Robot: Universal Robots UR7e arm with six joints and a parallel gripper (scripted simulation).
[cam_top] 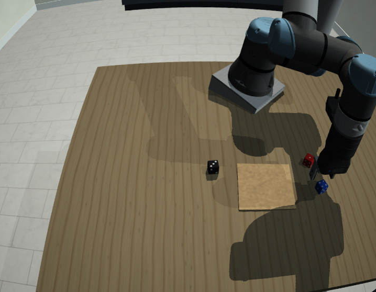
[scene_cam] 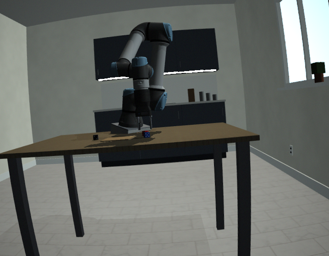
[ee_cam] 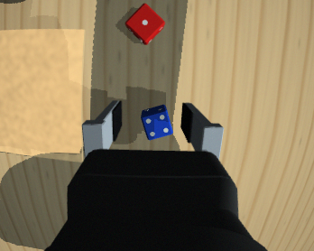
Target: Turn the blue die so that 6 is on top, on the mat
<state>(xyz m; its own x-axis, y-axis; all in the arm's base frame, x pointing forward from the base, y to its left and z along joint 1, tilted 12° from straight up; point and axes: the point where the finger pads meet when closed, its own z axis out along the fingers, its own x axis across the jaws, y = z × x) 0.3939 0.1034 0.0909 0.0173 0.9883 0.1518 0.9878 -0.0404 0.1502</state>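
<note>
My gripper is now 10 mm short of the blue die, 10 mm to the right of it and 40 mm above it. Round my hand: black die: 70 mm behind, 270 mm to the right, 40 mm below; then red die: 80 mm behind, 10 mm to the right, 40 mm below; then tan mat: 10 mm behind, 140 mm to the right, 50 mm below.
</note>
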